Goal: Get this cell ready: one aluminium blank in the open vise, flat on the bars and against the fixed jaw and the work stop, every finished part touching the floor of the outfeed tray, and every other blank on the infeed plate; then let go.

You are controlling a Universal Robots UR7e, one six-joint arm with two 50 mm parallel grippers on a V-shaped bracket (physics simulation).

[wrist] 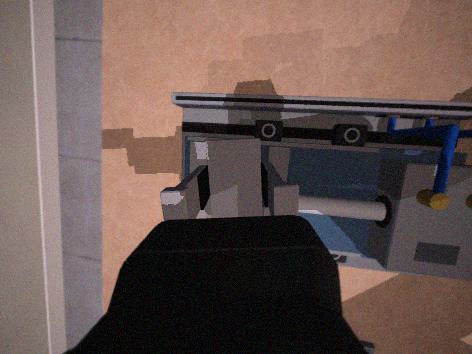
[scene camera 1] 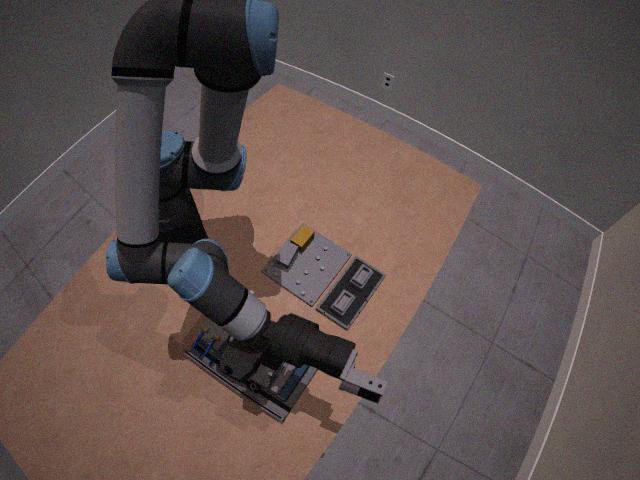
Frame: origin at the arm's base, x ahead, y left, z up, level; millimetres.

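Seen in the pictures: hand, tool point: [wrist: 234, 183] [scene camera 1: 264, 371]; arm's base, link origin: [scene camera 1: 163, 206].
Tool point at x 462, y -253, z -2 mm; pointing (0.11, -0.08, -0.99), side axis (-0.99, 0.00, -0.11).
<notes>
Pixels of each thing's top centre, then the offset from my tool point to it. "spot": a spot on its surface instead.
- grey aluminium blank, top centre: [wrist: 231, 181] [scene camera 1: 266, 372] 6 mm down, 3 mm ahead, 0 mm left
- machine bed, top centre: [wrist: 308, 199] 74 mm down, 61 mm back, 32 mm left
- pale infeed plate, top centre: [scene camera 1: 307, 262] 126 mm down, 56 mm back, 331 mm left
- grey block, top centre: [scene camera 1: 286, 250] 77 mm down, 111 mm back, 318 mm left
- yellow block, top centre: [scene camera 1: 302, 235] 90 mm down, 96 mm back, 384 mm left
- long rail, top centre: [wrist: 317, 102] [scene camera 1: 230, 384] 84 mm down, 72 mm back, 61 mm right
- grey housing, surface spot: [wrist: 430, 225] spot: 38 mm down, 147 mm back, 44 mm left
- pale round bar, surface spot: [wrist: 345, 207] spot: 48 mm down, 87 mm back, 32 mm left
My gripper [wrist: 234, 175] is shut on a grey aluminium blank [wrist: 234, 152], which sticks out beyond the fingertips over the left end of the machine bed [wrist: 320, 172] in the wrist view. The vise jaws, bars and work stop cannot be told apart there; whether the blank touches them is hidden. In scene camera 1 the fingers are hidden behind the arm. The pale infeed plate [scene camera 1: 330, 255] carries small pegs, a grey block [scene camera 1: 287, 254] and a yellow block [scene camera 1: 302, 237] at its upper left. Two pale rectangular pieces [scene camera 1: 361, 276] [scene camera 1: 342, 302] are in the dark outfeed tray [scene camera 1: 354, 290].
A long rail [wrist: 320, 105] [scene camera 1: 237, 387] runs along the machine's edge. Blue handles [wrist: 445, 160] [scene camera 1: 208, 347] stand at its other end, by a grey housing [wrist: 430, 225]. A pale round bar [wrist: 345, 207] lies right of my fingers. The bracket's empty side [scene camera 1: 366, 379] juts outward.
</notes>
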